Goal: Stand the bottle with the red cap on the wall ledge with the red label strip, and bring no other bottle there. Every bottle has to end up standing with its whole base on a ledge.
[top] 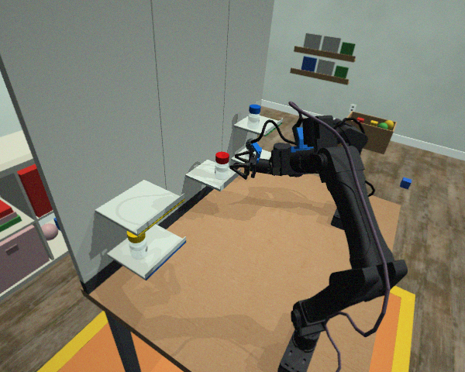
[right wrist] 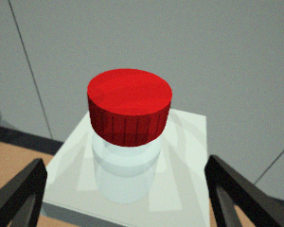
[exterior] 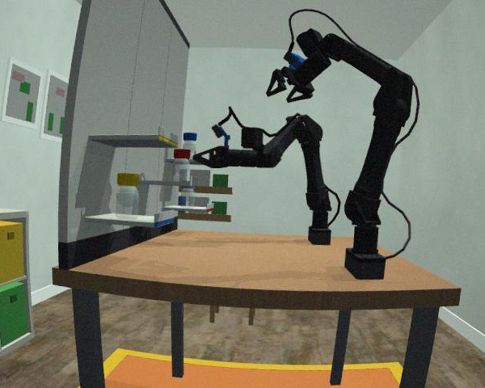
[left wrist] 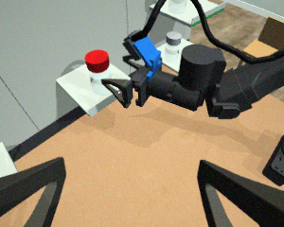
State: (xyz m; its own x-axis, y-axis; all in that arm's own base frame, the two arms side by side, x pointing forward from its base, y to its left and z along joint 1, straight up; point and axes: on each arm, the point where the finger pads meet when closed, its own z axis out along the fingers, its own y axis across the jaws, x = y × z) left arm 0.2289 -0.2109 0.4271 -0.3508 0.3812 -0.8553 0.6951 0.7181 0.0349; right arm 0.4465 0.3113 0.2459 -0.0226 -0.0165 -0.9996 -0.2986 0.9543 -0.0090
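The red-capped bottle lies 50 mm ahead of my right hand, 40 mm below it and 10 mm to the left of it. The rest, counted from my right hand: blue-capped bottle: 330 mm to the right, 70 mm ahead, 60 mm above; grey wall panel: 190 mm ahead, 160 mm above; grey-capped bottle: 330 mm to the right, 130 mm below, 60 mm ahead.
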